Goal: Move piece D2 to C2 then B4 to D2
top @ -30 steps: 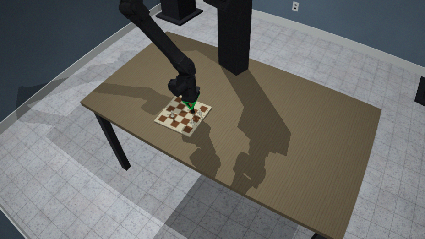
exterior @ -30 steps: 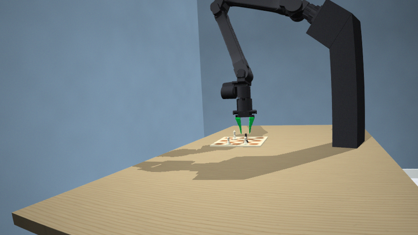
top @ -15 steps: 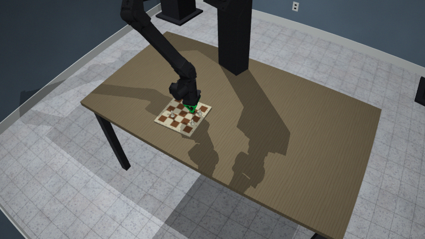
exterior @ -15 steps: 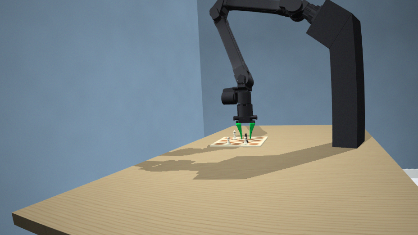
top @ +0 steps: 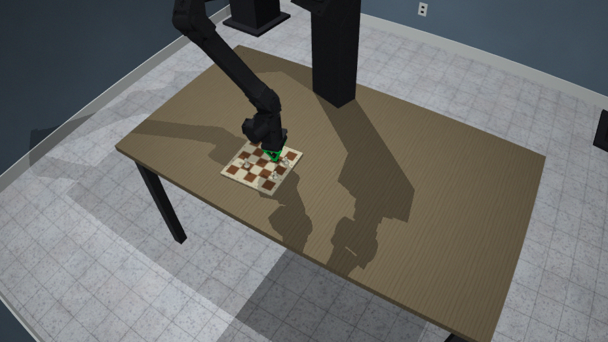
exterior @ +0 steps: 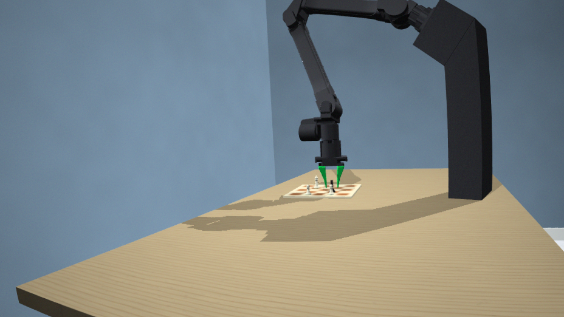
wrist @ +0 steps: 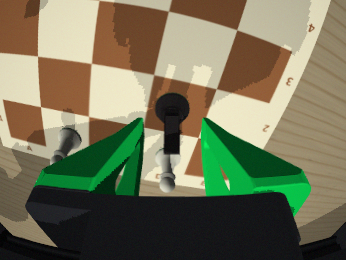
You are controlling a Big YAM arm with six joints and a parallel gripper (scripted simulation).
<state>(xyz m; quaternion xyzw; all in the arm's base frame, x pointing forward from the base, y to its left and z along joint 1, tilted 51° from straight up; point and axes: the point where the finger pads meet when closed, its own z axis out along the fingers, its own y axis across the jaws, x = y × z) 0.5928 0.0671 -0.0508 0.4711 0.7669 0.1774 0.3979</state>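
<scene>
Right now my hand is 1 cm to the left of the black piece and 1 cm above it. Round my hand: chessboard 4 cm ahead, 4 cm to the right, 3 cm below; then white pawn 8 cm ahead, 7 cm to the right.
</scene>
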